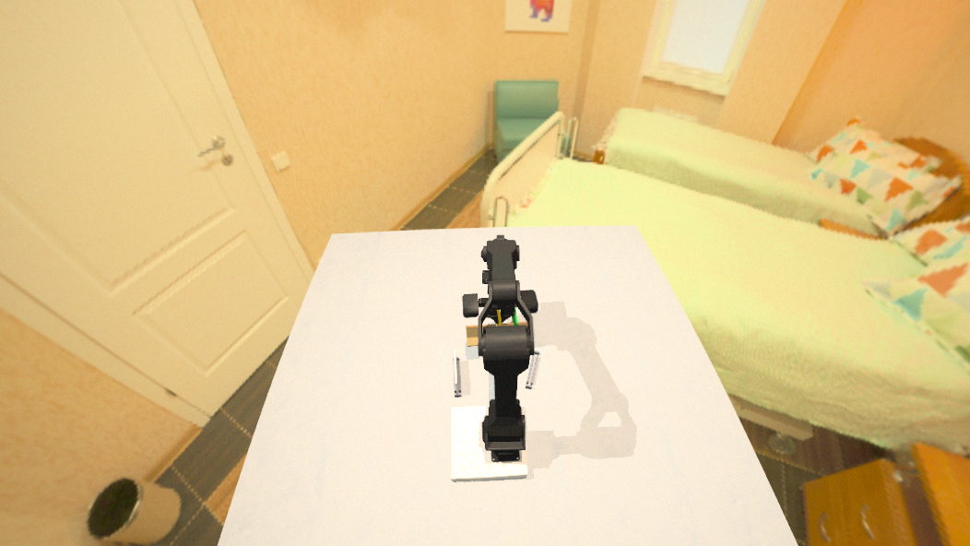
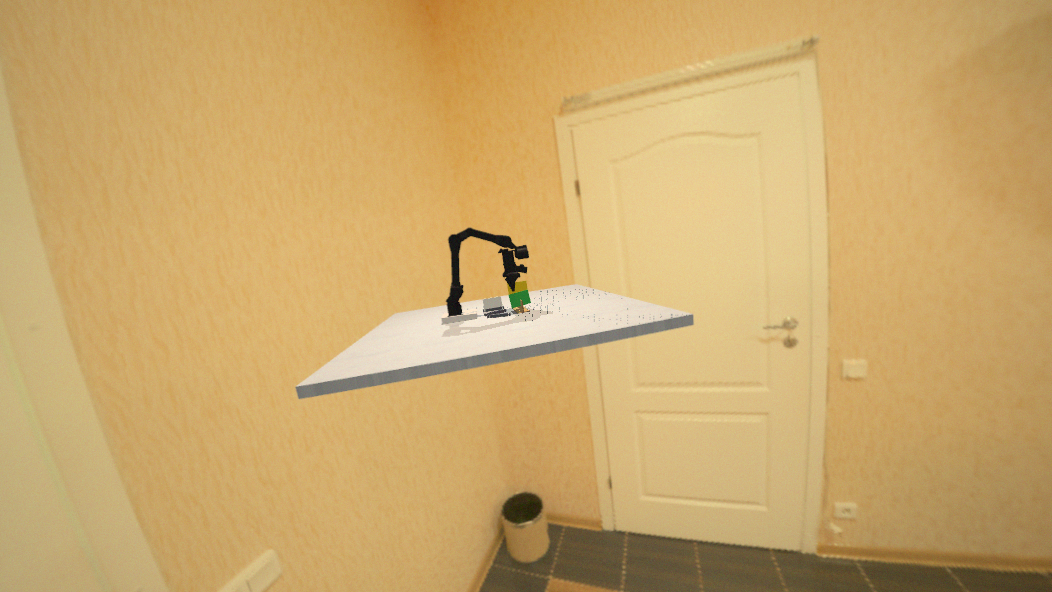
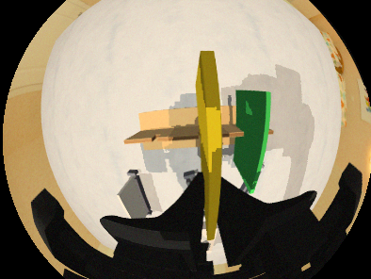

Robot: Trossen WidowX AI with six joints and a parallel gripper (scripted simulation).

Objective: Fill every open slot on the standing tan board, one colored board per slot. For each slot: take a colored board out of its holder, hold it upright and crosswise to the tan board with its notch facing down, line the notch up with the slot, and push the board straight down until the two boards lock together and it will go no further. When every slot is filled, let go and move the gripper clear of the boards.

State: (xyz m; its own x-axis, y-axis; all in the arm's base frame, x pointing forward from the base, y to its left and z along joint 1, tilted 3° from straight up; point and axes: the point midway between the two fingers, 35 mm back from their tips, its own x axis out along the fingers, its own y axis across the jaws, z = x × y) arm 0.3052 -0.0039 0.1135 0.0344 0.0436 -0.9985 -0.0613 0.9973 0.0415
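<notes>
The tan board is 70 mm below my gripper tip and 20 mm ahead of it. The rest, counted from my gripper tip: yellow board: 20 mm ahead; then green board: 50 mm to the right, 50 mm below, 20 mm ahead.
</notes>
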